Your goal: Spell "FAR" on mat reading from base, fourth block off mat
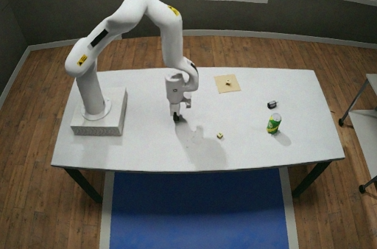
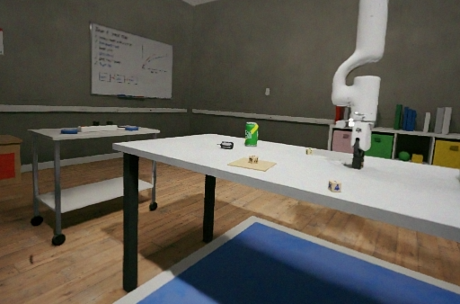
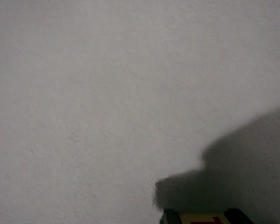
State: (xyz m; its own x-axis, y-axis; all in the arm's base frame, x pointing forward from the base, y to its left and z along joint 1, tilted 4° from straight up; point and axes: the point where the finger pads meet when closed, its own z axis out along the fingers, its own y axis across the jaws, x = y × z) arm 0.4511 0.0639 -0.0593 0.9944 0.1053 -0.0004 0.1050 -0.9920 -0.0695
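Right now my hand is 260 mm short of the tan mat, 300 mm to the right of it and 20 mm above it. Round my hand: green soda can 540 mm ahead, 10 mm to the right, 40 mm above; small black object 550 mm ahead, 160 mm to the left.
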